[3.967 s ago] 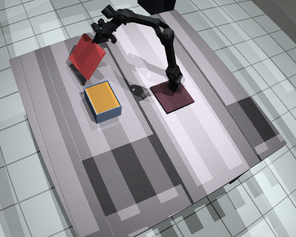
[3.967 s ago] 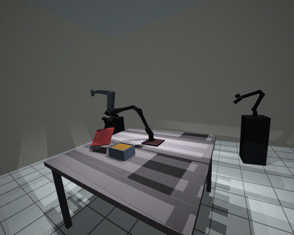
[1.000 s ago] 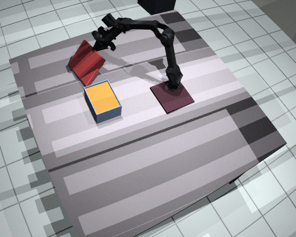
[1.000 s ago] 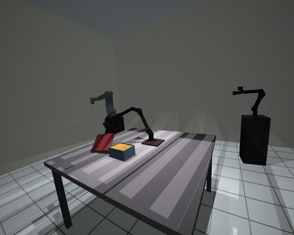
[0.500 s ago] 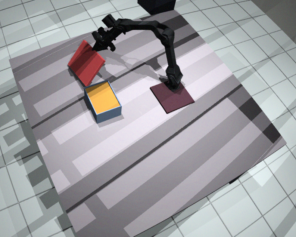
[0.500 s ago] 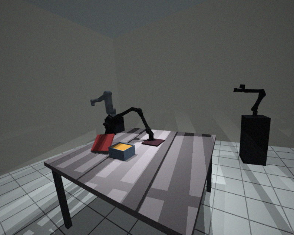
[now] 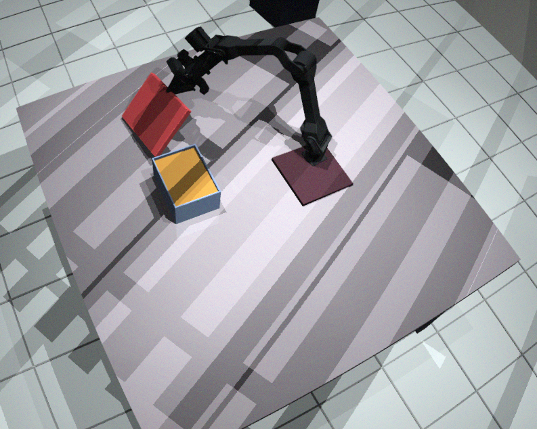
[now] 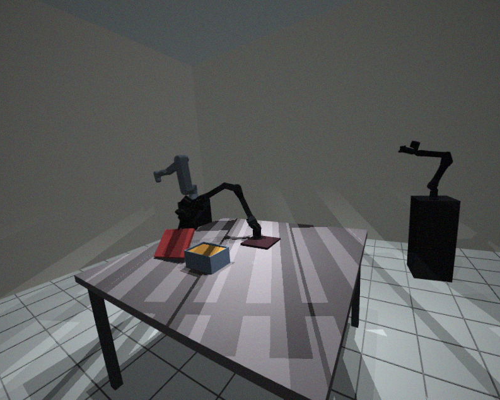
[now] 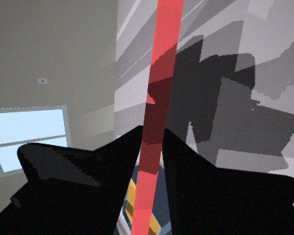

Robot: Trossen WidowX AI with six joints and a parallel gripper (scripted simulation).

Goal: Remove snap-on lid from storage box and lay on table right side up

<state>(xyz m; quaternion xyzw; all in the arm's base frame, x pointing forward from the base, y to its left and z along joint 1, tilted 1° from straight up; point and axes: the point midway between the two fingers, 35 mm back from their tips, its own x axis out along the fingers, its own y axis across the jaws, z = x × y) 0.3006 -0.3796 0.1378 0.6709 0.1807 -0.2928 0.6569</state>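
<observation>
Now: gripper tip 6 cm short of the red lid, 6 cm above it and 1 cm to the right of it. The rest, counted from my gripper tip: storage box 27 cm to the left, 10 cm ahead, 9 cm below.
</observation>
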